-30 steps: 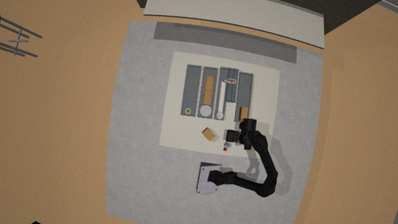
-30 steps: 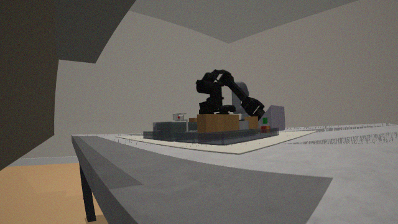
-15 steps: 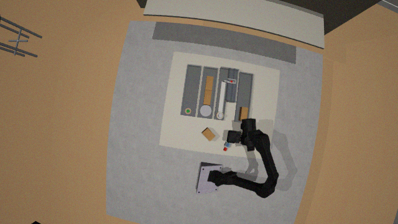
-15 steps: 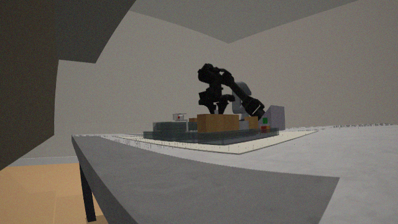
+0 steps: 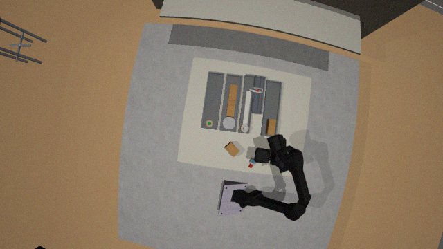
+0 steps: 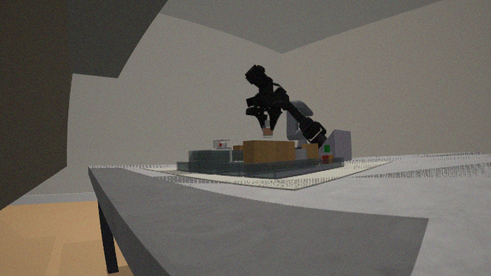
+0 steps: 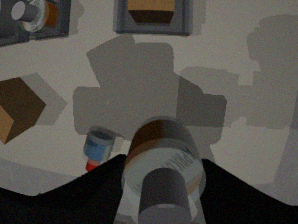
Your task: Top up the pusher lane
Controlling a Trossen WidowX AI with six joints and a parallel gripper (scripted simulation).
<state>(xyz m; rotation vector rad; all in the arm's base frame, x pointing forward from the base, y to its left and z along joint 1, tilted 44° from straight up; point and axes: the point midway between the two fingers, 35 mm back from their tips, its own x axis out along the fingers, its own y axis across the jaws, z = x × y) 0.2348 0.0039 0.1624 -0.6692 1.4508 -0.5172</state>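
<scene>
The wide grey jar is 230 mm to the left of my gripper tip, 100 mm below it and 100 mm ahead of it. The rest, counted from my gripper tip: sprung lane: 240 mm ahead, 140 mm to the left, 110 mm below; red mark: 280 mm ahead, 130 mm to the left, 60 mm below.
</scene>
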